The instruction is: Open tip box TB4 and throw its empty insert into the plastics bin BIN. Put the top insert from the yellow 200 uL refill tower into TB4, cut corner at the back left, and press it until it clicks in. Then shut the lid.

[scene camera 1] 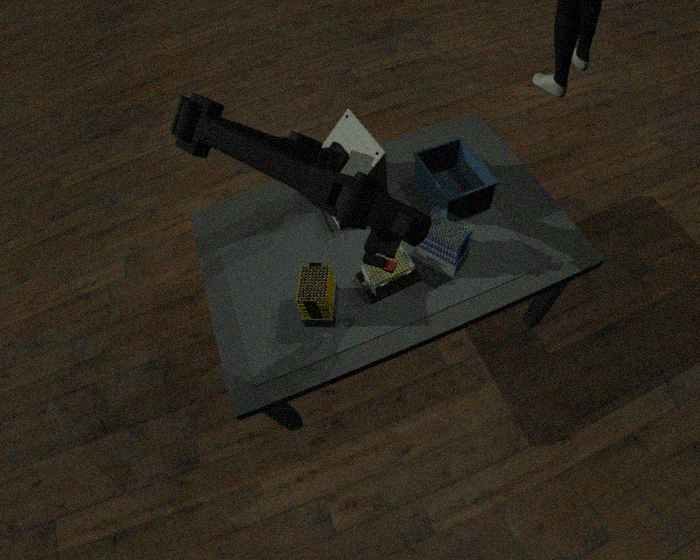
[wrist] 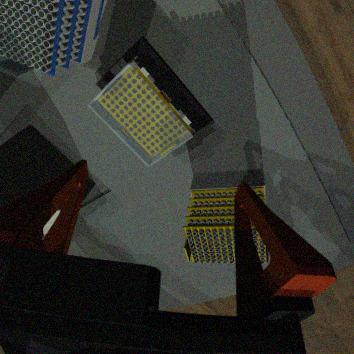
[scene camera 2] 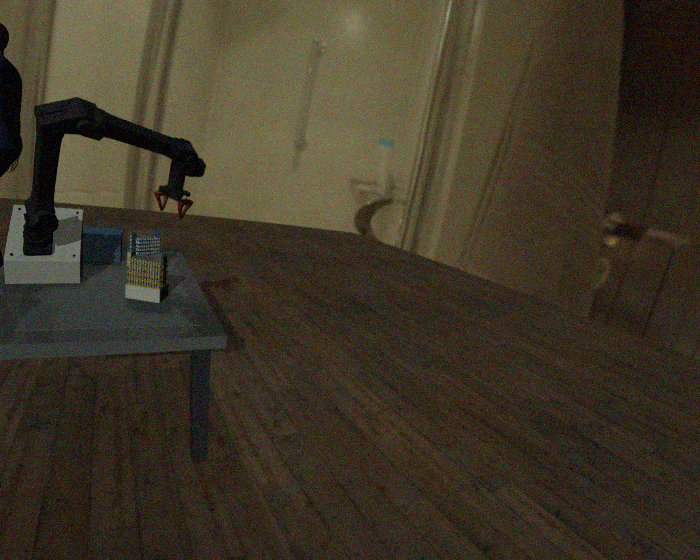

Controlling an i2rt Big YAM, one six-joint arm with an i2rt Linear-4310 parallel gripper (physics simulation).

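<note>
Tip box TB4 stands mid-table, with a yellow, empty-holed insert on top, a clear rim around it and white tabs along one side. I cannot tell whether its clear lid is shut. The yellow refill tower stands upright to its left in scene view 1. The blue plastics bin BIN is at the back right in scene view 1. My gripper is open and empty, pointing down high above the table. In the wrist view one finger covers part of the tower.
A blue and white tip tower stands between TB4 and the bin. The arm's white base plate is at the table's back edge. A person's legs show beyond the table, and a person's dark torso at the left in scene view 2.
</note>
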